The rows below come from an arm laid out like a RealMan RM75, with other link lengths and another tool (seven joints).
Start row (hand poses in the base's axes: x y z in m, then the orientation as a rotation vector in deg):
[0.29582 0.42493 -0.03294 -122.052 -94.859 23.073]
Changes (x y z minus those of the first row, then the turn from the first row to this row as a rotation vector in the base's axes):
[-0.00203 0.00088 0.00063 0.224 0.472 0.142]
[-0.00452 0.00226 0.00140 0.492 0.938 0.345]
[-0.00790 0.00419 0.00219 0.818 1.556 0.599]
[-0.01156 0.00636 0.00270 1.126 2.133 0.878]
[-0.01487 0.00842 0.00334 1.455 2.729 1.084]
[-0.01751 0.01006 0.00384 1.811 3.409 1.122]
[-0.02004 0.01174 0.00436 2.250 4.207 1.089]
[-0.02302 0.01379 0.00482 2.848 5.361 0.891]
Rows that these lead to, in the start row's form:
[0.29379 0.42581 -0.03231 -121.530 -94.729 23.384]
[0.29130 0.42719 -0.03154 -120.934 -94.663 23.665]
[0.28792 0.42912 -0.03075 -120.175 -94.561 24.058]
[0.28426 0.43129 -0.03024 -119.434 -94.509 24.431]
[0.28095 0.43335 -0.02960 -118.721 -94.359 24.780]
[0.27831 0.43499 -0.02910 -118.069 -93.972 25.134]
[0.27578 0.43667 -0.02858 -117.347 -93.428 25.503]
[0.27280 0.43872 -0.02812 -116.438 -92.481 26.018]

